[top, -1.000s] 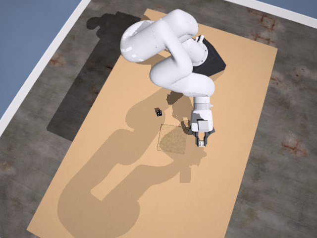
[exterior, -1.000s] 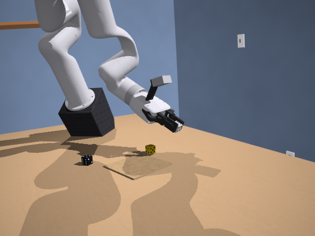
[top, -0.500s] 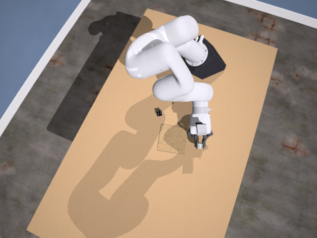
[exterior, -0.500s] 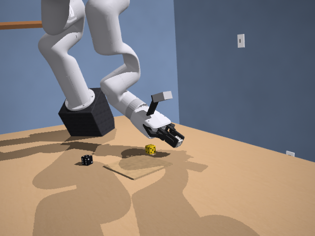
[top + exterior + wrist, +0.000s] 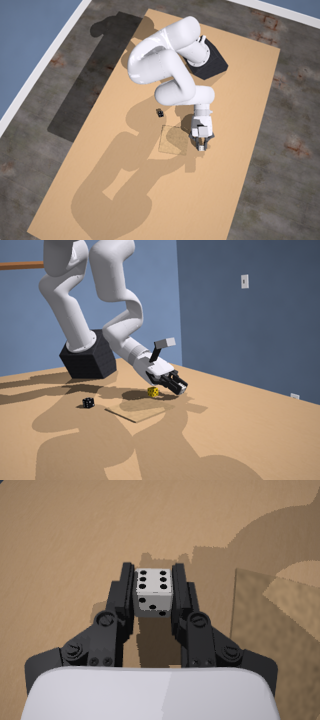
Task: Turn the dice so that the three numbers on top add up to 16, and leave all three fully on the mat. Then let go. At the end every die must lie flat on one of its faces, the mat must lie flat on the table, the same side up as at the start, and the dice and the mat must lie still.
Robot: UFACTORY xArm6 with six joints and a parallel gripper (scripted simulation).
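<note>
The white die is 1 cm ahead of my hand and 1 cm below it. Round my hand: tan mat 1 cm ahead, 14 cm to the right, 3 cm below; then yellow die 7 cm behind, 5 cm to the right, 2 cm below; then black die 9 cm behind, 25 cm to the right, 2 cm below.
</note>
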